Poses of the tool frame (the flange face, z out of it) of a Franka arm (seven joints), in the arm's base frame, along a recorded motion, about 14 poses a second.
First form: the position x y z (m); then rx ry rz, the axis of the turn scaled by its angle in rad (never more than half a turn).
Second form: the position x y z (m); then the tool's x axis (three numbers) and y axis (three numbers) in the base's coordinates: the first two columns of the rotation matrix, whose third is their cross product. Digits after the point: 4 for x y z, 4 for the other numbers.
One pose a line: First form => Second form
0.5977 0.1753 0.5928 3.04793 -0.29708 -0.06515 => 0.5977 0.1753 0.5928 0.9803 -0.1944 -0.0347 -0.1911 -0.9781 0.0822
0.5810 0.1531 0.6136 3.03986 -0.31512 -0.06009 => 0.5810 0.1531 0.6136 0.9780 -0.2063 -0.0303 -0.2030 -0.9752 0.0883
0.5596 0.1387 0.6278 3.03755 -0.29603 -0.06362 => 0.5596 0.1387 0.6278 0.9804 -0.1945 -0.0328 -0.1908 -0.9773 0.0925
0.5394 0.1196 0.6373 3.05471 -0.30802 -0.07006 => 0.5394 0.1196 0.6373 0.9789 -0.2009 -0.0383 -0.1977 -0.9774 0.0747
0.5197 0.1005 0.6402 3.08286 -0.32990 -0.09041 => 0.5197 0.1005 0.6402 0.9757 -0.2125 -0.0537 -0.2102 -0.9766 0.0458
